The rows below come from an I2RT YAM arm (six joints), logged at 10 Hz.
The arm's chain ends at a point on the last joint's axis. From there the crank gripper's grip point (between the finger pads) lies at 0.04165 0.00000 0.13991 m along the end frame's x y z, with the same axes.
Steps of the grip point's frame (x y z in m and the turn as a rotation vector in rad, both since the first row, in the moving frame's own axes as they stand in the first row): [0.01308, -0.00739, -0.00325, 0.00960, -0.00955, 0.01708]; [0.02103, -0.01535, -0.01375, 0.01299, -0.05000, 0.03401]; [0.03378, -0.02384, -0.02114, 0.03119, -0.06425, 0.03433]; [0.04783, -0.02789, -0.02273, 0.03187, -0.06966, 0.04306]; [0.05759, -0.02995, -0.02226, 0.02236, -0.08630, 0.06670]
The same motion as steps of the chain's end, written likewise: [0.01441, -0.00674, -0.00364, 0.00960, -0.00955, 0.01708]; [0.02807, -0.01482, -0.01565, 0.01299, -0.05000, 0.03401]; [0.04280, -0.02071, -0.02348, 0.03119, -0.06425, 0.03433]; [0.05761, -0.02497, -0.02525, 0.03187, -0.06966, 0.04306]; [0.06978, -0.02916, -0.02532, 0.02236, -0.08630, 0.06670]
